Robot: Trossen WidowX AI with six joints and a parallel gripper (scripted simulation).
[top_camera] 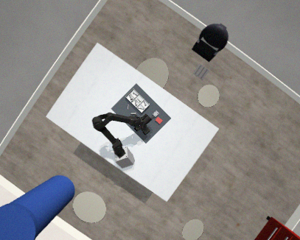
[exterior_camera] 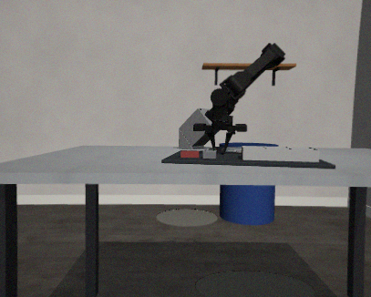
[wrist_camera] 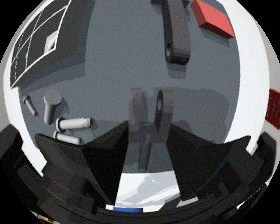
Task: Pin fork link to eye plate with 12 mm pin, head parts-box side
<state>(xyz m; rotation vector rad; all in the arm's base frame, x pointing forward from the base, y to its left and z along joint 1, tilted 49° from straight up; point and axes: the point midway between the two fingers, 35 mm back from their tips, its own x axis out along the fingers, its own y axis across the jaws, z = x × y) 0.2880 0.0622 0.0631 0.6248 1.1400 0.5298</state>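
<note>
My gripper is now 30 mm above the fork link. Also, from my hand: grey pin: 10 mm behind, 80 mm to the left, 30 mm below; then dark mat: 60 mm ahead, 80 mm to the left, 50 mm below; then eye plate: 90 mm ahead, 10 mm to the right, 30 mm below.
</note>
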